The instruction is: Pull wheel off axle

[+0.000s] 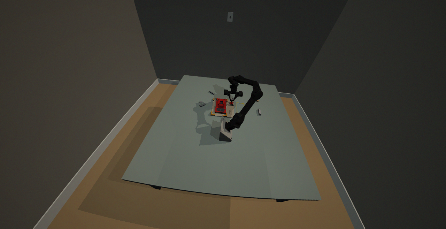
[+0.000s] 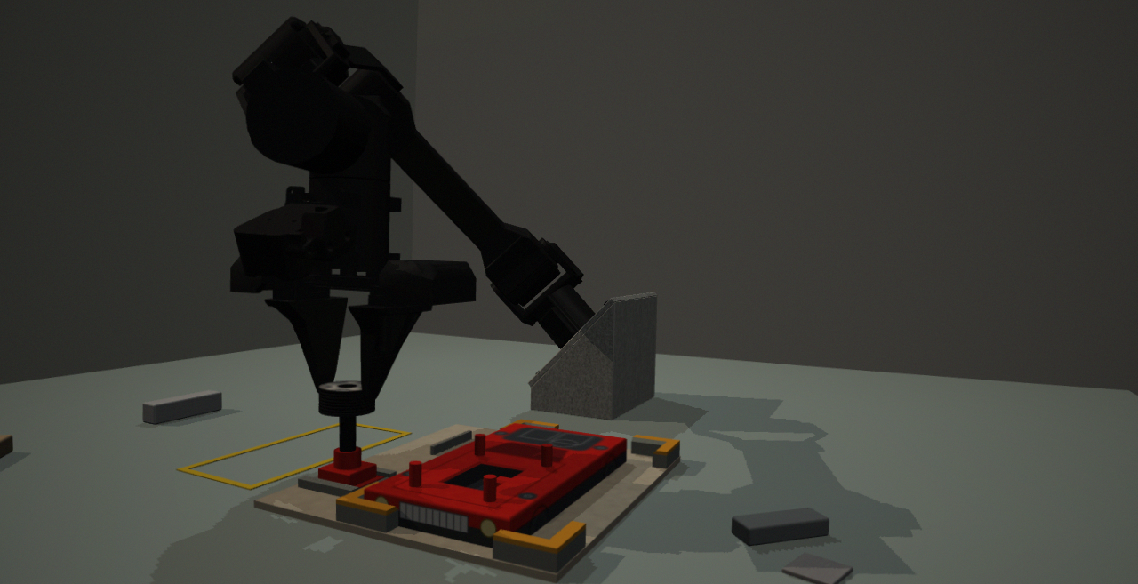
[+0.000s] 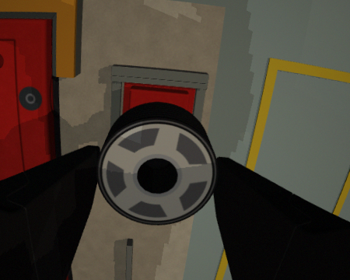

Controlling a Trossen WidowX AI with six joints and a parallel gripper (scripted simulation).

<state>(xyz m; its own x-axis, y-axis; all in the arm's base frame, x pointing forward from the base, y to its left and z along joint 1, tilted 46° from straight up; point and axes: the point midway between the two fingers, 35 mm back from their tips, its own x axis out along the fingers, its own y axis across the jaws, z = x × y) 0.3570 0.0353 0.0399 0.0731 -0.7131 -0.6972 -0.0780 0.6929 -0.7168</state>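
The black upright axle is 30 mm below my gripper tip. Also, from my gripper tip: black wheel (right at my gripper tip).
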